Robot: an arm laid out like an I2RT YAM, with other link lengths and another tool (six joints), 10 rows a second.
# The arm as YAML. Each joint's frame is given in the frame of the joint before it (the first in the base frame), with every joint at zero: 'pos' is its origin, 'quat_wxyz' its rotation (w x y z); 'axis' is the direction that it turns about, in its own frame. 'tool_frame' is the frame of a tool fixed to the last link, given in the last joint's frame.
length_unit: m
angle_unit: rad
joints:
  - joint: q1
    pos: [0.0, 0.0, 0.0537]
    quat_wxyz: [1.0, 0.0, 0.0, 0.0]
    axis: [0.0, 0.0, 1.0]
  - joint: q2
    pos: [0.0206, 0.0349, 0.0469]
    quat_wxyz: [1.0, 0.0, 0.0, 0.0]
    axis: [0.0, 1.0, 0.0]
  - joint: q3
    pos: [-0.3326, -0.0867, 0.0]
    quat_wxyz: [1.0, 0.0, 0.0, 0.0]
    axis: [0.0, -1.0, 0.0]
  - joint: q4
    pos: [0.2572, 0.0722, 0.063]
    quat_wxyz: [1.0, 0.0, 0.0, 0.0]
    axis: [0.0, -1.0, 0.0]
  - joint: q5
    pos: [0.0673, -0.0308, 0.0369]
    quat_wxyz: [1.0, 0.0, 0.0, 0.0]
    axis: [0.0, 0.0, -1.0]
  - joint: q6
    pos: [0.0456, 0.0, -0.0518]
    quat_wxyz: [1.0, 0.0, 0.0, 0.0]
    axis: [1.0, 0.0, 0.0]
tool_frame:
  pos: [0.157, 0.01, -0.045]
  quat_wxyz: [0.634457, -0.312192, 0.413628, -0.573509]
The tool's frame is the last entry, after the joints.
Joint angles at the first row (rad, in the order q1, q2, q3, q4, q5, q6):
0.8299 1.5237 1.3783 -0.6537 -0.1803 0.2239
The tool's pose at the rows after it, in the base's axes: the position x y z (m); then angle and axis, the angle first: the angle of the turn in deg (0 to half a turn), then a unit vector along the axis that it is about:
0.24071 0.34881 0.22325 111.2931 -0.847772 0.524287 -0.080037
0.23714 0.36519 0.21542 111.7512 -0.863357 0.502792 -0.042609
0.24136 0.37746 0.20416 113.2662 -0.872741 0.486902 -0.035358
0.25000 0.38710 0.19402 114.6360 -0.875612 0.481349 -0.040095
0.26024 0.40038 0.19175 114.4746 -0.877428 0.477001 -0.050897
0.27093 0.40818 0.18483 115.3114 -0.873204 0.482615 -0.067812
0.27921 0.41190 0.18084 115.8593 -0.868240 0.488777 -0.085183
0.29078 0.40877 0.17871 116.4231 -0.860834 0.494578 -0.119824
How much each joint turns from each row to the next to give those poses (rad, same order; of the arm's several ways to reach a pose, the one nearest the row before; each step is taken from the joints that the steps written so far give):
0.0045 0.0496 0.0277 -0.0011 -0.0651 -0.0493
0.0085 0.0565 0.0323 -0.0013 -0.0592 -0.0311
0.0123 0.0617 0.0424 -0.0135 -0.0027 -0.0235
0.0067 0.0553 0.0414 -0.0098 0.0152 -0.0087
0.0113 0.0455 0.0502 0.0021 0.0235 -0.0002
0.0064 0.0405 0.0352 -0.0007 0.0358 0.0135
0.0044 0.0228 0.0211 0.0004 0.0347 0.0136
0.0018 0.0066 0.0079 0.0023 0.0622 0.0102

